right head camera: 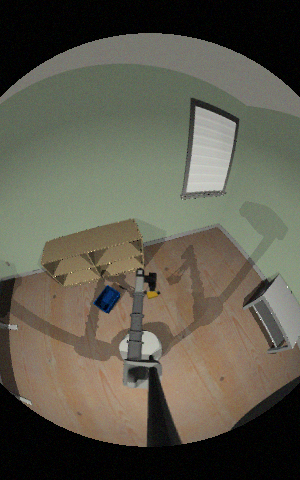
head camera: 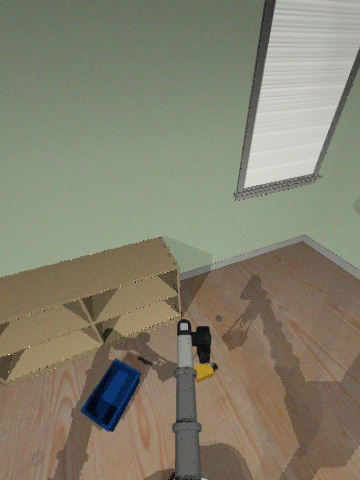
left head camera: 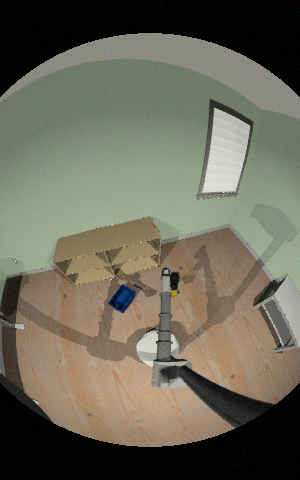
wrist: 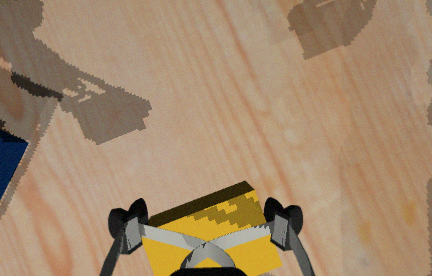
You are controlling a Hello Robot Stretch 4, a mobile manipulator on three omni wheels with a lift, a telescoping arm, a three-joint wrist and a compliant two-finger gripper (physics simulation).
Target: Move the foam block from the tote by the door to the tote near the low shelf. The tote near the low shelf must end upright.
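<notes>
The yellow foam block is held between the fingertips of my gripper, which is shut on it above the floor. The block sits slightly turned between the fingers. The blue tote near the low shelf stands upright on the floor, to the left of the arm and the block. Its inside shows no block. A corner of this tote shows at the left edge of the wrist view. The tote by the door does not show in these views.
The low wooden shelf stands against the green wall behind the tote. A white table stands at the right. A window is on the wall at the upper right. Arm shadows fall across the floor.
</notes>
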